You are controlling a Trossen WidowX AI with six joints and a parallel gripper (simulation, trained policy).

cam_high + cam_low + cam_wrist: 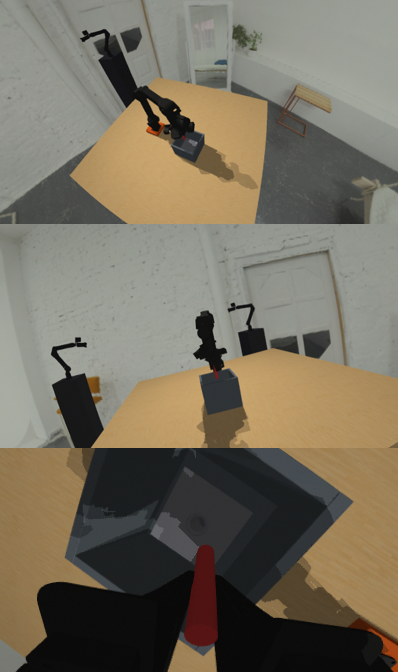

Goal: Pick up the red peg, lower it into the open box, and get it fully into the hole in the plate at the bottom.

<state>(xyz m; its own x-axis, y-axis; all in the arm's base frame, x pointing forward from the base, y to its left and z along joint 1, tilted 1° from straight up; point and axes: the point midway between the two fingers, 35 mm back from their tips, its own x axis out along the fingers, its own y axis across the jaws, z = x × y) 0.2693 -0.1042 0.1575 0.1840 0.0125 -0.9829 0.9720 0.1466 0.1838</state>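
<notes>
Now: gripper tip 3 cm short of the plate, 2 cm to the left of it and 10 cm above it. From my gripper tip the other things lie so: red peg (1 cm above).
</notes>
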